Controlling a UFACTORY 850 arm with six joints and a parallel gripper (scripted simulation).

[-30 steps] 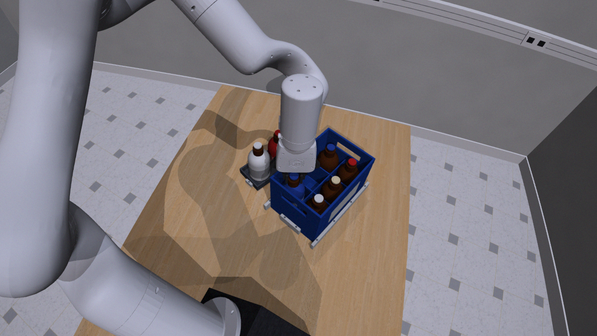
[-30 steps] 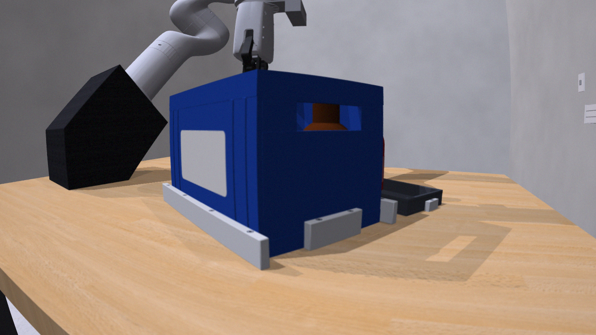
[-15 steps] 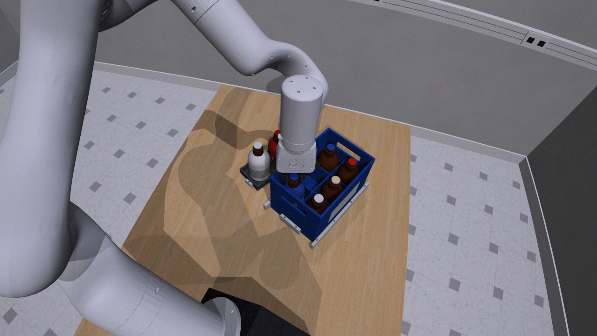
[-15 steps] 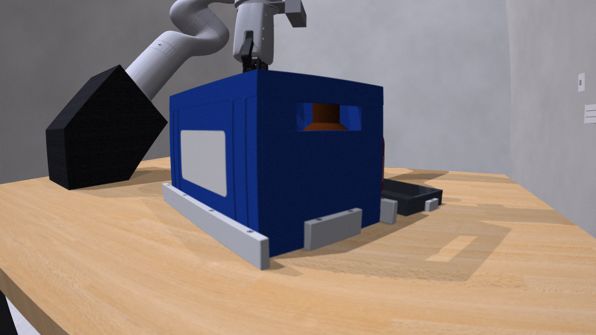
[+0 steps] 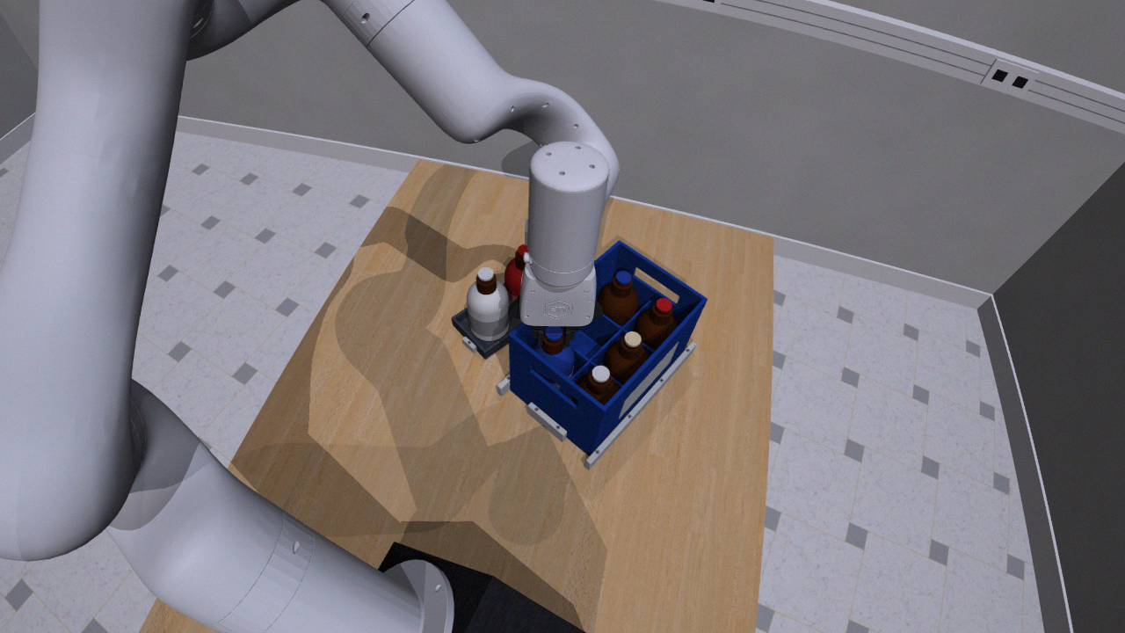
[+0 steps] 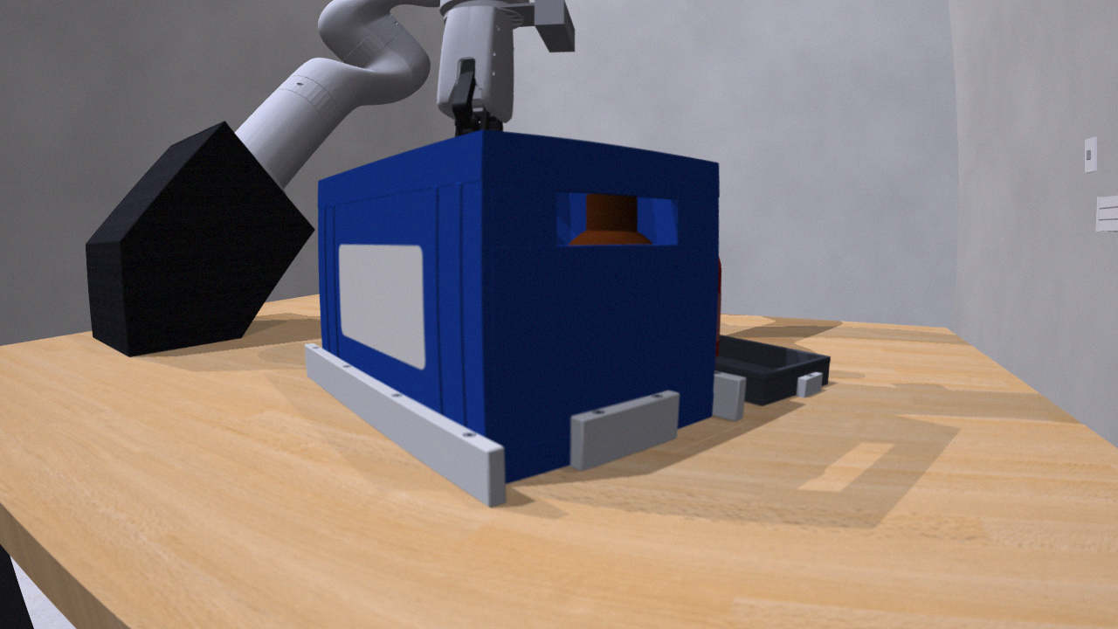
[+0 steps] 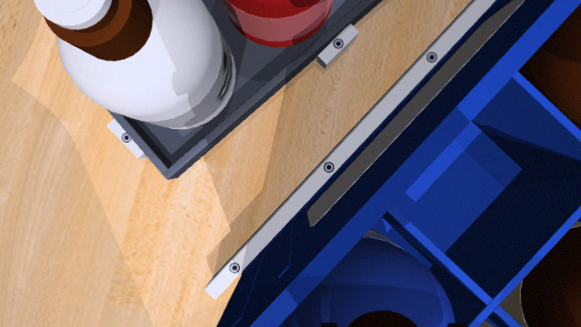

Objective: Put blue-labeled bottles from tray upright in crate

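Right now my hand is 70 mm above the blue-labeled bottle. Also, from my hand: white-labeled bottle (90 mm ahead, 140 mm to the left, 90 mm below); then blue crate (60 mm ahead, 80 mm to the right, 90 mm below); then red-labeled bottle (160 mm ahead, 90 mm to the left, 90 mm below).
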